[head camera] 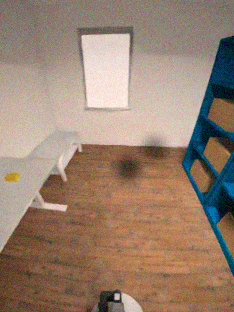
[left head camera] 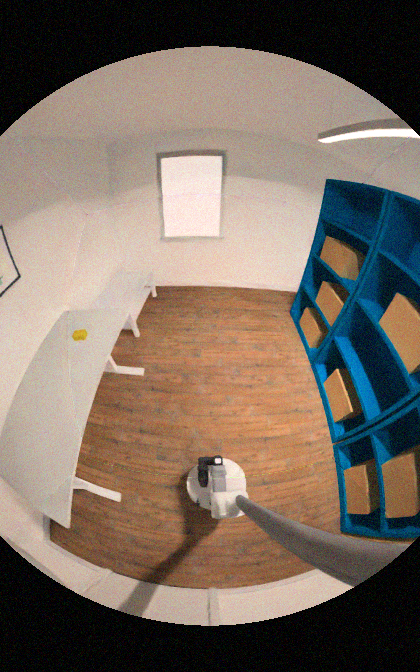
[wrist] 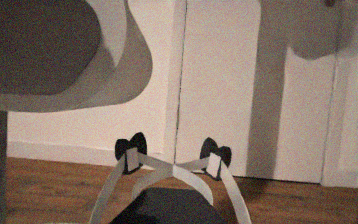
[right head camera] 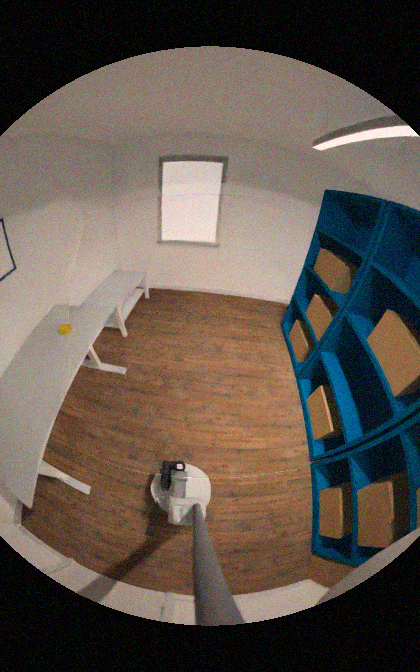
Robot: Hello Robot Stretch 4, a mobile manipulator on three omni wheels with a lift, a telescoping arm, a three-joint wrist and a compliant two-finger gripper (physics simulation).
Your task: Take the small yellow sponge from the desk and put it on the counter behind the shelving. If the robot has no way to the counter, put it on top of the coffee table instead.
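Places are measured from the robot's base along level axes (x ahead, y left, z up), in centimetres.
Where they show: gripper, fingertip midpoint: [wrist: 173, 148].
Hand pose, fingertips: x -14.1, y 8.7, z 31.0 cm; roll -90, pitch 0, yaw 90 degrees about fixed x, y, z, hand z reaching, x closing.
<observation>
After its pixels a point has its place.
The small yellow sponge [head camera: 12, 177] @(x 86.5, y 93.9, z 73.5 cm) [left head camera: 79, 335] [right head camera: 65, 329] lies on the far part of the white desk [head camera: 20, 200] @(x 66.0, y 75.3, z 69.3 cm) [left head camera: 45, 400] [right head camera: 35, 380], at the left. A low white table [head camera: 56, 145] @(x 192.6, y 101.2, z 42.3 cm) [left head camera: 122, 290] [right head camera: 112, 290], which looks like the coffee table, stands beyond the desk by the left wall. The blue shelving [head camera: 197, 135] @(x 193.9, y -130.4, z 60.7 cm) [left head camera: 314, 357] [right head camera: 298, 375] stands along the right side. No counter shows behind it in these views. My gripper [wrist: 173, 148] @(x -14.1, y 8.7, z 31.0 cm) is open and empty in the wrist view, its fingertips apart, with a pale wall and wood floor beyond it.
Cardboard boxes [head camera: 217, 154] @(x 130.2, y -120.7, z 67.8 cm) [left head camera: 342, 395] [right head camera: 320, 412] sit in the shelving. White desk feet [head camera: 52, 206] [left head camera: 97, 489] [right head camera: 65, 477] reach out over the wood floor [head camera: 125, 225] @(x 83.7, y -9.9, z -2.7 cm) [left head camera: 210, 400] [right head camera: 200, 400]. A bright window [head camera: 106, 70] @(x 269.4, y 18.4, z 146.6 cm) [left head camera: 192, 195] [right head camera: 191, 200] is in the far wall.
</observation>
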